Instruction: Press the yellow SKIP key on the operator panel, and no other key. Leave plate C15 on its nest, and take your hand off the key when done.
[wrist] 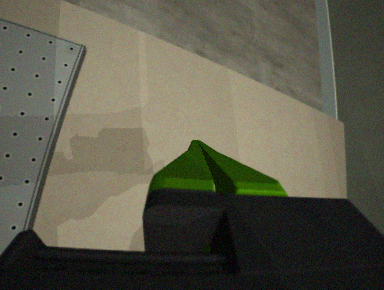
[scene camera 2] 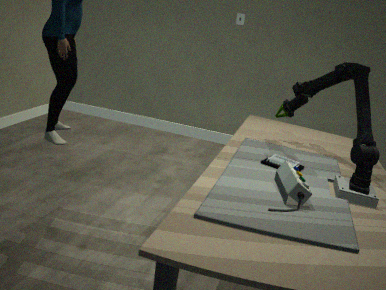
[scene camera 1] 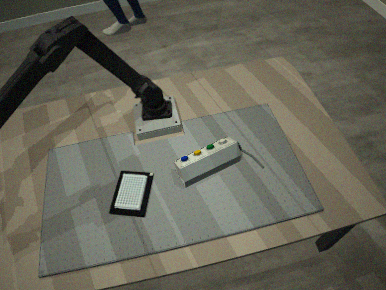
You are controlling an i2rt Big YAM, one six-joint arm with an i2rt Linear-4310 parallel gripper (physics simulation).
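Where they show: gripper, fingertip midpoint: (wrist: pixel 195 147) (scene camera 2: pixel 275 116); arm's base, origin of the base link: (scene camera 2: pixel 358 187) (scene camera 1: pixel 157 111).
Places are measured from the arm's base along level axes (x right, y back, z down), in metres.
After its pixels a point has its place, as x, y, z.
Observation:
The operator panel (scene camera 1: pixel 207 164) @[-0.174, -0.297, -0.030] (scene camera 2: pixel 291 186) @[-0.271, -0.256, -0.030] is a long pale box on the grey mat. In scene camera 1 its keys run in a row: blue (scene camera 1: pixel 184 158) @[-0.099, -0.272, -0.041], yellow (scene camera 1: pixel 197 152) @[-0.145, -0.252, -0.041], green (scene camera 1: pixel 210 146) @[-0.192, -0.233, -0.042] and a whitish one (scene camera 1: pixel 223 141) @[-0.239, -0.219, -0.045]. The yellow key also shows small in scene camera 2 (scene camera 2: pixel 300 173) @[-0.144, -0.246, -0.040]. The white plate (scene camera 1: pixel 131 191) @[0.090, -0.352, 0.008] lies on its black nest (scene camera 1: pixel 136 212) @[0.073, -0.426, 0.016], left of the panel in scene camera 1. My gripper (scene camera 2: pixel 279 116) @[0.534, -0.501, -0.086] (wrist: pixel 195 147) @[0.534, -0.501, -0.086] has green fingers, shut and empty. It hangs in the air beyond the plate's side of the mat, well away from the panel, and does not show in scene camera 1.
The perforated grey mat (scene camera 1: pixel 280 200) @[-0.401, -0.429, 0.029] (scene camera 2: pixel 225 210) @[-0.456, -0.413, 0.029] (wrist: pixel 30 110) @[0.364, -0.500, 0.029] lies on the wooden table (scene camera 1: pixel 345 185) @[-0.648, -0.397, 0.042] (scene camera 2: pixel 170 240) @[-0.686, -0.473, 0.042] (wrist: pixel 190 100) @[0.549, -0.609, 0.042]. A dark cable (scene camera 1: pixel 254 158) @[-0.348, -0.258, 0.023] (scene camera 2: pixel 285 209) @[-0.345, -0.249, 0.021] leaves the panel's end. The arm's base (scene camera 1: pixel 159 131) @[-0.007, -0.096, 0.013] (scene camera 2: pixel 357 197) @[-0.081, -0.001, 0.013] stands at the mat's edge. A person (scene camera 1: pixel 120 17) (scene camera 2: pixel 62 65) stands on the floor away from the table.

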